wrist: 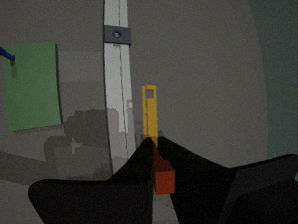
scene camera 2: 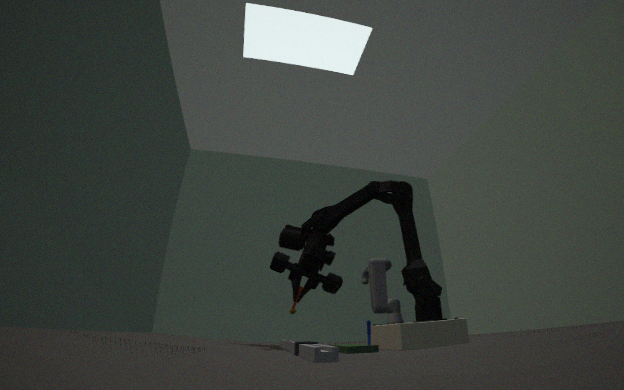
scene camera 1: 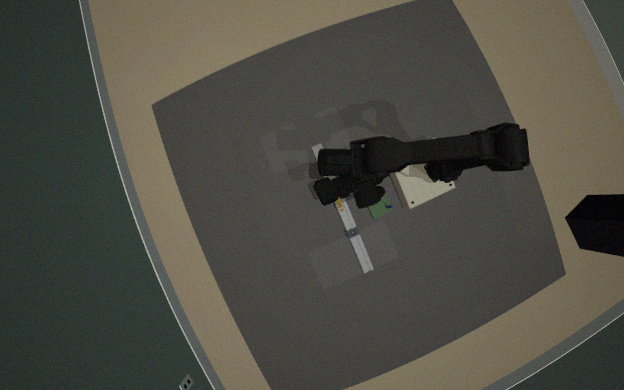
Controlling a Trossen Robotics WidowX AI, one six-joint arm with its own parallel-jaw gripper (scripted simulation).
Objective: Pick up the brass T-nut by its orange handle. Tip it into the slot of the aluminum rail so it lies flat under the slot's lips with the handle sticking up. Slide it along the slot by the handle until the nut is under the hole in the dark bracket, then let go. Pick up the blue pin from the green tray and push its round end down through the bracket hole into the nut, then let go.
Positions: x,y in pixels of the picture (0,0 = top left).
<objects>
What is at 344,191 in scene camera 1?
My gripper.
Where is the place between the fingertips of my gripper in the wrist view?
154,142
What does my gripper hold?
A brass T-nut.
</objects>
